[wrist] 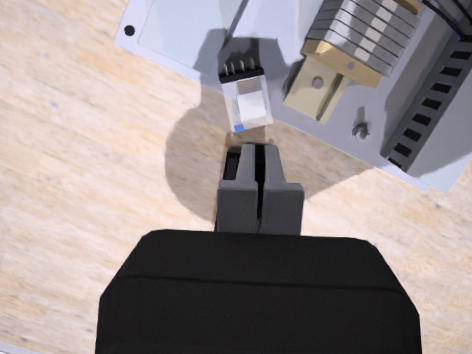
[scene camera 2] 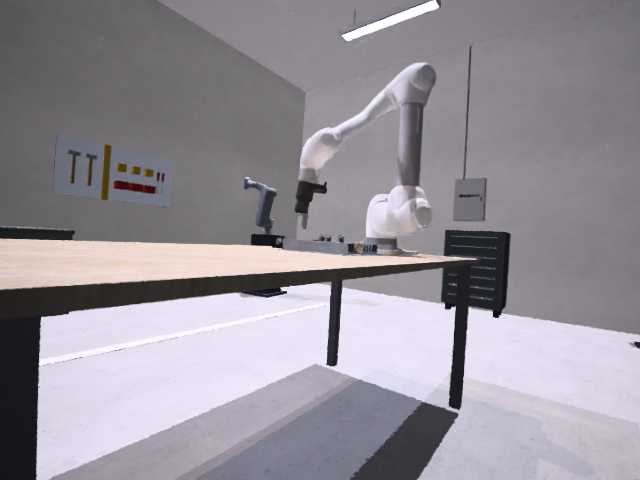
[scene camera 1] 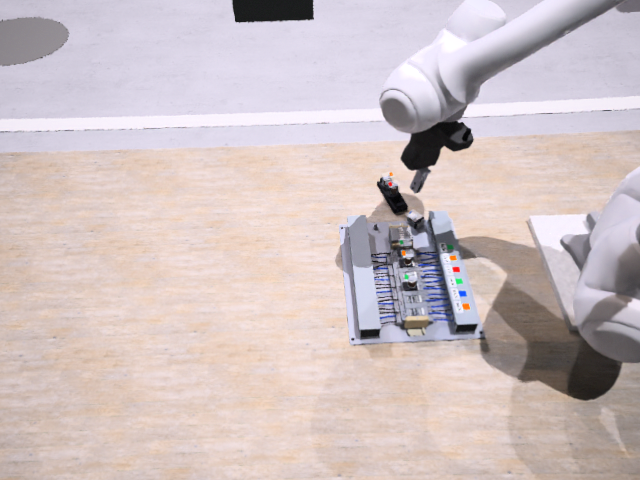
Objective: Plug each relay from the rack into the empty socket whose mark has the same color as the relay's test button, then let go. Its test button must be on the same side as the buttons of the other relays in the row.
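Frame: origin at the arm's base, x right, y ahead, z up, level; metres.
Seen in the pictures: gripper, fingertip midpoint: (wrist: 258, 167) (scene camera 2: 303, 228) (scene camera 1: 414, 189); arm's base, link origin: (scene camera 2: 380, 249).
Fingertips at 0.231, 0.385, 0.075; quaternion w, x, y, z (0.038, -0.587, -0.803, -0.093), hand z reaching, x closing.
Offsets run from my fingertips to a thing's top centre, as dx, dy, dz. "spot": to the spot under its first point.
A clear relay with a blue button @(-0.021, -0.004, -0.069) (scene camera 1: 415, 219) (wrist: 252, 106) lies on its side at the panel's rack-side edge, pins exposed. The black rack @(+0.073, +0.027, -0.070) (scene camera 1: 398, 205) holds two relays, one with an orange button @(+0.105, +0.032, -0.044) (scene camera 1: 390, 174) and one with a red button @(+0.072, +0.035, -0.044) (scene camera 1: 390, 184). In the socket row, relays with green @(-0.126, +0.054, -0.023) (scene camera 1: 401, 242), orange @(-0.156, +0.057, -0.023) (scene camera 1: 406, 254) and green @(-0.217, +0.066, -0.022) (scene camera 1: 410, 280) buttons stand. Two empty sockets (scene camera 1: 413, 299) (scene camera 1: 415, 312) show near the blue mark @(-0.258, -0.032, -0.050) (scene camera 1: 462, 293) and orange mark @(-0.289, -0.028, -0.050) (scene camera 1: 466, 306). My gripper (scene camera 1: 415, 191) (scene camera 2: 304, 227) (wrist: 258, 167) is shut and empty, above the table near the loose relay.
Grey wire ducts @(-0.157, +0.152, -0.050) (scene camera 1: 364, 289) @(spot: -0.087, -0.050, -0.050) (scene camera 1: 444, 229) flank the sockets on the panel @(spot: -0.310, +0.134, -0.090) (scene camera 1: 387, 338). Beige terminal end pieces @(spot: -0.039, +0.045, -0.089) (wrist: 315, 90) and a small screw @(-0.021, +0.091, -0.074) (wrist: 360, 131) are near the loose relay. The arm's base plate (scene camera 1: 547, 258) is at the right of the table.
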